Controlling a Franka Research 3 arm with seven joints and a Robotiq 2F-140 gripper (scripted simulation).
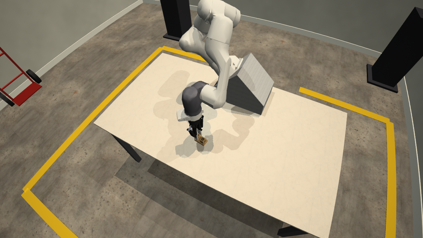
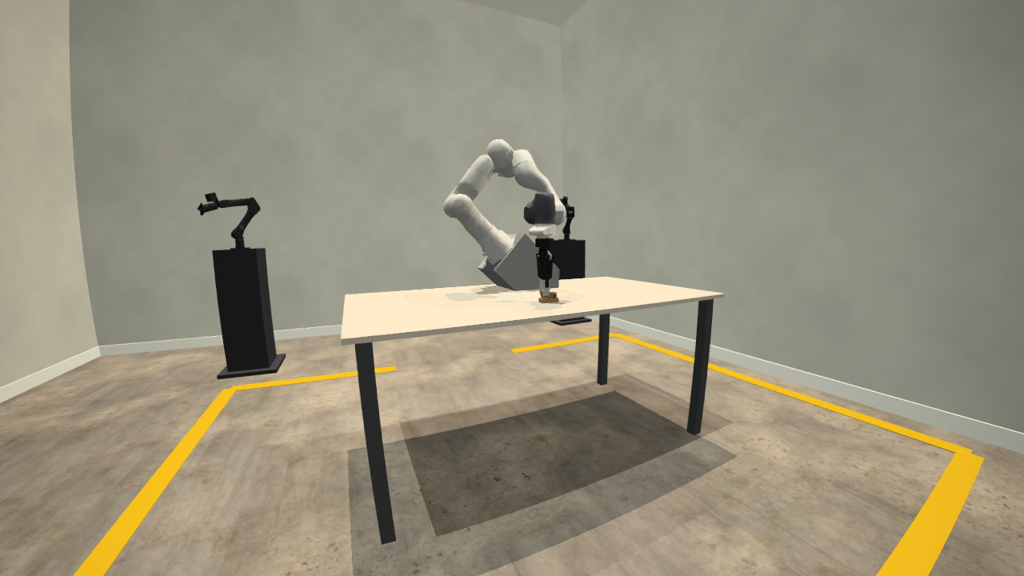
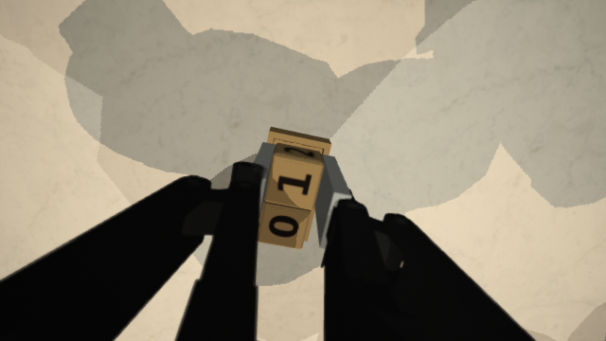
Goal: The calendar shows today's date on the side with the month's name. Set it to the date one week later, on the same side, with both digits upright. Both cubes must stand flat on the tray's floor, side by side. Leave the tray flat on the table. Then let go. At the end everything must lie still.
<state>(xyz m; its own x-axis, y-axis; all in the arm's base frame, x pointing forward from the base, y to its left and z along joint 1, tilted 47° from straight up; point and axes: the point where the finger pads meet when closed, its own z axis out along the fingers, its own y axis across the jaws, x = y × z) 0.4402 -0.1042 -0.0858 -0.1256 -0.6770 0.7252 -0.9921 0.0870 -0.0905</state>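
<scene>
Right now the wooden digit cube is 40 mm to the left of my hand and 40 mm below it. Round my hand: wooden tray (50 mm below, 20 mm to the left).
</scene>
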